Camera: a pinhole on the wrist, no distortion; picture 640 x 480 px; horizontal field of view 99.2 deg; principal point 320.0 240.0 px. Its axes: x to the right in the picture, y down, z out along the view. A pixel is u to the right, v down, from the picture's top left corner.
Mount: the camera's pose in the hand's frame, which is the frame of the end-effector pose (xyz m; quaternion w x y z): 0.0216 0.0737 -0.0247 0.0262 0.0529 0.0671 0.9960
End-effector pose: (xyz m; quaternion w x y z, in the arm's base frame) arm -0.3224 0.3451 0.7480 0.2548 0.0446 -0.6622 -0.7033
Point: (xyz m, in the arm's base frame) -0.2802 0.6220 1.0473
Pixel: 437.9 82.4
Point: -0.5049 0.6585 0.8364
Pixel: 325.5 306.3
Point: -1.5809 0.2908 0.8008
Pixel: outside the picture
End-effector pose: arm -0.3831 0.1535 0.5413 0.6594 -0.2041 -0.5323 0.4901
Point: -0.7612 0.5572 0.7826
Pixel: 34.6 208.6
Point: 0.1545 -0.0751 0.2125
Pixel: behind the camera
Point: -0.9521 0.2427 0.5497
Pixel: 309.5 173.4
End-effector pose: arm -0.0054 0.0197 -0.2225 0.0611 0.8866 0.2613 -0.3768
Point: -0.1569 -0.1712 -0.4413
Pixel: 379.1 252.9
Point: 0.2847 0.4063 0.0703
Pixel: behind the camera
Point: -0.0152 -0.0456 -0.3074
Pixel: 334.0 315.8
